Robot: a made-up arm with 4 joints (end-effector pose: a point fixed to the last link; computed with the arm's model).
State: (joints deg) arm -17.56 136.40 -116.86 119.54
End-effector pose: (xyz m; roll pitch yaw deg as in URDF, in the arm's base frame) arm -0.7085 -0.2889 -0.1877 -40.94 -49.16 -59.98
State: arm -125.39 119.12 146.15 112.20
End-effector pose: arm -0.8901 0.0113 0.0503 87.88 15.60 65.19
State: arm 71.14 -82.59 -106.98 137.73
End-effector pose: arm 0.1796 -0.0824 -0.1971 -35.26 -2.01 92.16
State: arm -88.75 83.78 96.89 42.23
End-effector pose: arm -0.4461 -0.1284 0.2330 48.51 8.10 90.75
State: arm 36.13 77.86 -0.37 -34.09
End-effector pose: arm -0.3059 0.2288 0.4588 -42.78 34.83 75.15
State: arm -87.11 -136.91 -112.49 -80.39
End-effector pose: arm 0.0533 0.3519 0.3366 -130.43 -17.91 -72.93
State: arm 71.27 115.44 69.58 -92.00
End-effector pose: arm -0.7785 0.5248 -0.3413 57.46 36.82 -100.79
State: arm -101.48 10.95 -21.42 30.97
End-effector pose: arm -0.4534 -0.0745 0.0962 135.72 -5.77 -23.27
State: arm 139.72 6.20 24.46 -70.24
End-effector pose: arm -0.1608 0.3420 -0.4729 151.38 -14.62 -20.74
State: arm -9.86 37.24 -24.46 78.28
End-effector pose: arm -0.5912 0.2274 0.0938 87.35 -30.15 33.07
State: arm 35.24 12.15 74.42 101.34
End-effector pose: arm -0.3565 0.4672 -0.0800 21.63 55.02 -62.74
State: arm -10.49 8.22 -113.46 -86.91
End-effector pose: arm -0.8738 0.1351 -0.2741 69.64 -63.08 -150.49
